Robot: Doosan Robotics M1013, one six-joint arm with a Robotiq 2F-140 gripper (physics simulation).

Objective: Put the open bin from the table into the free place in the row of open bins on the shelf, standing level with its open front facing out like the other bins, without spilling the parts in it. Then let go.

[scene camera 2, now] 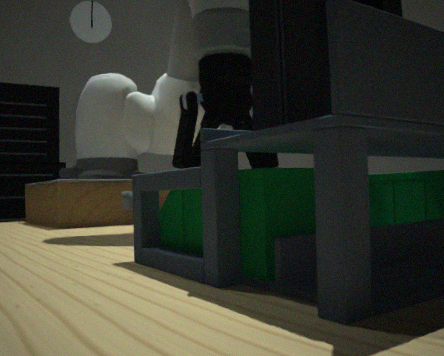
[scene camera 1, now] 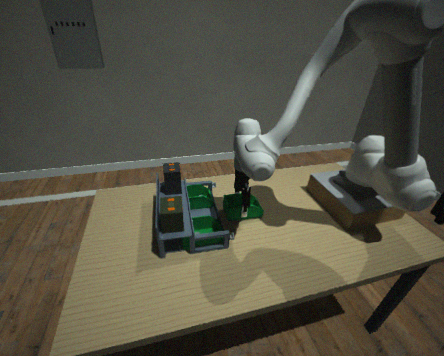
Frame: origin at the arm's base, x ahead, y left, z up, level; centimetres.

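Seen in the pictures: arm's base at its link origin: (scene camera 2: 107,181) (scene camera 1: 357,187).
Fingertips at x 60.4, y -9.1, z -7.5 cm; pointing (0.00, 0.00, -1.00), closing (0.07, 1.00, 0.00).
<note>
Pixels of each thing's top centre, then the offset from my fingertips to it. "pt": a spot on its surface instead. Level surfaces: height alone.
- green open bin at a spot on its surface: (scene camera 1: 233,207) pt dz -2.0, dx +1.6, dy -4.2 cm
- far green bin at a spot on its surface: (scene camera 1: 199,195) pt dz -0.3, dx +15.9, dy -16.1 cm
- wooden table at its surface level: dz -2.7 cm
My gripper (scene camera 1: 245,206) (scene camera 2: 225,162) points down and is shut on the green open bin (scene camera 1: 233,207). The bin looks upright and roughly level, low over the table beside the shelf's open side, apart from it in scene camera 1. Its lower front points right, away from the shelf; parts in it cannot be made out. The grey-blue shelf (scene camera 1: 210,245) (scene camera 2: 344,225) holds a near green bin (scene camera 1: 206,224) (scene camera 2: 257,220) and a far green bin (scene camera 1: 199,195), with the free place (scene camera 1: 202,213) between them. In scene camera 2 the shelf hides the held bin.
Two dark boxes with orange marks (scene camera 1: 171,215) (scene camera 1: 172,177) stand on top of the shelf. The robot's base block (scene camera 1: 345,205) (scene camera 2: 85,202) stands at the right of the wooden table (scene camera 1: 125,295) (scene camera 2: 60,290) in scene camera 1. Small knobs stick out at the shelf's front corners.
</note>
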